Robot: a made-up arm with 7 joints.
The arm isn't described. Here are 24 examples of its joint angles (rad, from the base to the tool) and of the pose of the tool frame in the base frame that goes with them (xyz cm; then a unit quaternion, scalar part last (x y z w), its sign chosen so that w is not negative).
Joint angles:
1: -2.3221 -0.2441 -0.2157 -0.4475 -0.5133 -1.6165 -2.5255
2: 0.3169 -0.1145 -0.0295 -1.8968 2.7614 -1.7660 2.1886
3: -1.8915 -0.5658 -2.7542 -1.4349 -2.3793 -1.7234 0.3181
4: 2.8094 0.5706 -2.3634 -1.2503 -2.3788 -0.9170 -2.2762
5: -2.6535 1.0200 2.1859 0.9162 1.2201 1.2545 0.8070
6: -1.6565 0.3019 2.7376 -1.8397 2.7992 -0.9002 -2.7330
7: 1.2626 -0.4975 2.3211 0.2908 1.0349 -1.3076 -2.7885
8: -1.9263 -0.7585 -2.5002 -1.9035 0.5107 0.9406 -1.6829
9: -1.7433 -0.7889 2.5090 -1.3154 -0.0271 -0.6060 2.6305
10: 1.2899 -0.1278 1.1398 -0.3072 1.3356 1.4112 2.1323
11: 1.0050 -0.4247 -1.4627 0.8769 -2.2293 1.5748 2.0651
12: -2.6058 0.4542 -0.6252 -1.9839 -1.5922 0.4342 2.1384
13: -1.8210 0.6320 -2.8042 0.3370 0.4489 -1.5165 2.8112
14: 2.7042 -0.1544 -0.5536 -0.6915 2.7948 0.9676 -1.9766
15: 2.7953 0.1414 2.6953 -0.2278 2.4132 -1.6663 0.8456
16: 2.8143 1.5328 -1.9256 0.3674 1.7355 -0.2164 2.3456
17: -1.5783 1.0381 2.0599 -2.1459 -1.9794 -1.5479 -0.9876
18: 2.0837 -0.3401 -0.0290 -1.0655 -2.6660 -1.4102 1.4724
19: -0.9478 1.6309 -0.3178 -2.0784 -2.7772 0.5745 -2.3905
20: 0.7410 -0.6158 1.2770 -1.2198 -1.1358 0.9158 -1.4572
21: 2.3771 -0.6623 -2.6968 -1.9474 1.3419 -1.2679 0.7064
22: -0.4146 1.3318 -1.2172 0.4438 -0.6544 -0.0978 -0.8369
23: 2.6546 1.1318 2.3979 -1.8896 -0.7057 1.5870 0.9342
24: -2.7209 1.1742 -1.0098 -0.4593 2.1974 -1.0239 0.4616
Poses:
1: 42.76 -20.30 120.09 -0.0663 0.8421 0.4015 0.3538
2: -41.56 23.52 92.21 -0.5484 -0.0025 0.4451 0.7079
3: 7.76 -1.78 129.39 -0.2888 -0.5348 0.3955 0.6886
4: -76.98 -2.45 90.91 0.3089 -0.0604 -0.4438 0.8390
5: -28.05 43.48 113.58 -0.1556 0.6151 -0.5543 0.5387
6: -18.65 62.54 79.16 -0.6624 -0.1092 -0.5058 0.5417
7: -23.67 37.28 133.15 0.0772 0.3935 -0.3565 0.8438
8: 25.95 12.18 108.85 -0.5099 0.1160 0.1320 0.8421
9: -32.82 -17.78 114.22 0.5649 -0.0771 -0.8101 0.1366
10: -2.11 31.59 137.46 -0.8607 -0.2366 0.2439 0.3792
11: 8.73 54.64 115.41 -0.8620 -0.1305 0.4489 0.1960
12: 38.94 11.62 95.28 0.4604 -0.2329 0.7157 0.4707
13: -10.38 54.16 123.44 -0.4045 0.5588 0.6685 0.2778
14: 31.51 40.48 127.25 -0.5161 -0.2765 -0.7934 0.1665
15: -18.47 6.91 141.35 -0.3137 -0.2671 -0.8697 0.2717
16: -92.16 -49.93 59.30 -0.4418 -0.6747 0.4588 0.3730
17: -42.50 30.96 56.22 0.0524 0.0762 -0.5967 0.7971
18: 26.73 55.24 120.17 -0.4447 -0.0629 -0.0692 0.8908
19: 25.61 11.38 88.15 0.0159 -0.1794 -0.0212 0.9834
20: -2.41 67.99 103.65 -0.4803 0.3676 0.2191 0.7656
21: -26.70 16.06 89.03 0.2016 -0.5356 -0.7004 0.4266
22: 86.02 64.80 57.04 -0.6031 0.0361 -0.7952 0.0518
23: -40.85 -50.37 34.42 -0.2504 -0.6912 -0.1713 0.6559
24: -75.42 43.35 99.60 -0.4374 -0.4977 0.5108 0.5479
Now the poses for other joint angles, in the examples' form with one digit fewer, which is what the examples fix.
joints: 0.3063 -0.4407 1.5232 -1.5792 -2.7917 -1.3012 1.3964
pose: -15.8 56.6 105.9 -0.603 -0.191 -0.007 0.774
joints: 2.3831 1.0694 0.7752 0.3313 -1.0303 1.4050 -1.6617
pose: -73.3 -56.4 66.2 0.520 -0.660 -0.045 0.541
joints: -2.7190 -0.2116 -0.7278 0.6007 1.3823 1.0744 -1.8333
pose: -16.2 -7.0 142.3 0.076 -0.148 -0.869 0.466
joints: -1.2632 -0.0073 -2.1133 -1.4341 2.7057 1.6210 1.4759
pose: 41.3 11.9 89.8 0.599 -0.684 -0.373 0.187
